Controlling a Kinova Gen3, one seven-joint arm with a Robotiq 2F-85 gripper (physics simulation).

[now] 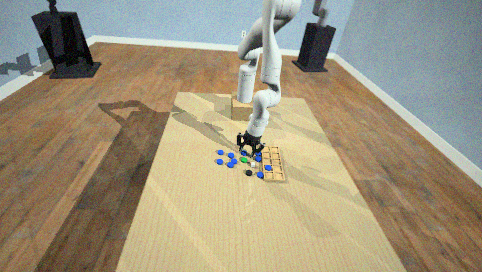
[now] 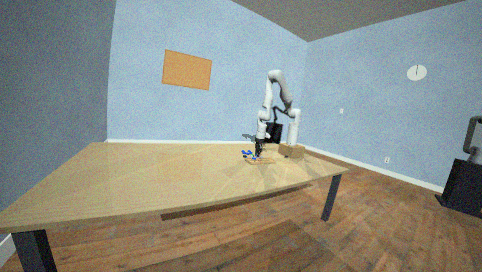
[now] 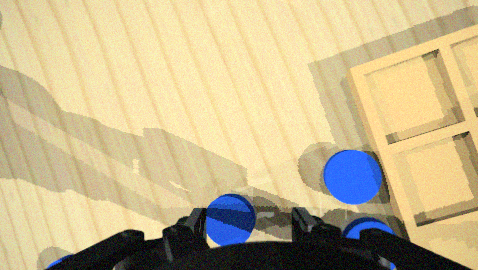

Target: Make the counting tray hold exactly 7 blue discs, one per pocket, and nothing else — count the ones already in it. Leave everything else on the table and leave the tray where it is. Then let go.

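My gripper (image 1: 251, 153) (image 2: 258, 156) (image 3: 249, 224) is low over the table, left of the counting tray (image 1: 278, 179) (image 3: 425, 136), its fingers partly closed. A blue disc (image 3: 231, 220) lies between them, close to the left finger, with a gap to the right finger. The tray is wooden, with two columns of pockets; one blue disc (image 1: 268, 168) shows in it. Another blue disc (image 3: 352, 175) lies against the tray's left side, with a further blue disc (image 3: 370, 228) beside it, partly hidden. A blue disc (image 1: 260, 175) lies by the tray's near left corner. Several blue discs (image 1: 230, 155) lie further left.
A green disc (image 1: 244, 160), a white cube (image 1: 253, 164) and a black disc (image 1: 249, 173) lie between the loose blue discs and the tray. The arm stands on a wooden block (image 1: 241, 109) (image 2: 291, 151) at the back of the table (image 1: 250, 225) (image 2: 150, 175).
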